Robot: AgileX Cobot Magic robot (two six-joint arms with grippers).
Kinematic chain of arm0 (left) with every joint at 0, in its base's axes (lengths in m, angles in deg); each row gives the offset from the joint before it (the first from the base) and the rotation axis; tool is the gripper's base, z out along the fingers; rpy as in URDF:
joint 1: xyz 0 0 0.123 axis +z
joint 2: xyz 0 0 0 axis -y
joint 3: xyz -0.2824 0 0.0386 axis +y
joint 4: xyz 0.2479 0 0.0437 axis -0.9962 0 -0.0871
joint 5: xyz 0 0 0 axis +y
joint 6: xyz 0.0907 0 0.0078 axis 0.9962 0 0.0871
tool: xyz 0 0 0 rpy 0 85 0
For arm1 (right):
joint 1: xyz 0 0 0.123 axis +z
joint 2: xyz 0 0 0 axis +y
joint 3: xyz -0.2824 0 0.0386 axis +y
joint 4: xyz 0.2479 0 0.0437 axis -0.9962 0 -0.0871
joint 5: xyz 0 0 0 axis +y
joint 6: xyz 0.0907 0 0.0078 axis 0.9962 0 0.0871
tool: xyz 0 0 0 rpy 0 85 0
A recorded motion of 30 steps. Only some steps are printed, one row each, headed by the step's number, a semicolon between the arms.
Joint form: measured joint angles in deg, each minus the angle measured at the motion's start. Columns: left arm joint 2, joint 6, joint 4, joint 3, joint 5, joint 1; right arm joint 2, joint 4, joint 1, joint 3, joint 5, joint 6.
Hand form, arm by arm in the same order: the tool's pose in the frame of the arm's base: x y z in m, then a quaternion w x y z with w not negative. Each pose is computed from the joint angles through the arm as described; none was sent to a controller.
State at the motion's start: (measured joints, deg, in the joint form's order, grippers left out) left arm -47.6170 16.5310 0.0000 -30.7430 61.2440 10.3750; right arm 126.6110 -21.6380 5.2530 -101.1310 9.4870 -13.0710
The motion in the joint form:
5: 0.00 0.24 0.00 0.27 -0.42 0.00; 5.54 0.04 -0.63 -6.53 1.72 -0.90
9: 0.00 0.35 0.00 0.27 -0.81 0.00; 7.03 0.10 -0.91 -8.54 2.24 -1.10
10: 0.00 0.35 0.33 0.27 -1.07 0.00; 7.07 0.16 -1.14 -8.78 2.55 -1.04
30: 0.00 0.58 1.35 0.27 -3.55 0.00; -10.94 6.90 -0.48 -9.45 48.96 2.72
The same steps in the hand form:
5: 0.1126 0.0206 0.2392 0.14395 0.05517 0.98743 0.03475; 0.5382 0.0501 0.1981 0.49433 0.00194 0.86534 0.08256
9: 0.1132 0.0207 0.2394 0.14719 0.05609 0.98687 0.03568; 0.5437 0.0481 0.1946 0.49480 0.00105 0.86518 0.08143
10: 0.1136 0.0203 0.2395 0.15000 0.05504 0.98658 0.03359; 0.5441 0.0461 0.1952 0.49418 0.00222 0.86557 0.08104
30: 0.1176 0.0197 0.2408 0.17261 0.05339 0.98305 0.03098; 0.4521 0.0576 0.3072 0.27458 -0.09095 0.95089 0.11017

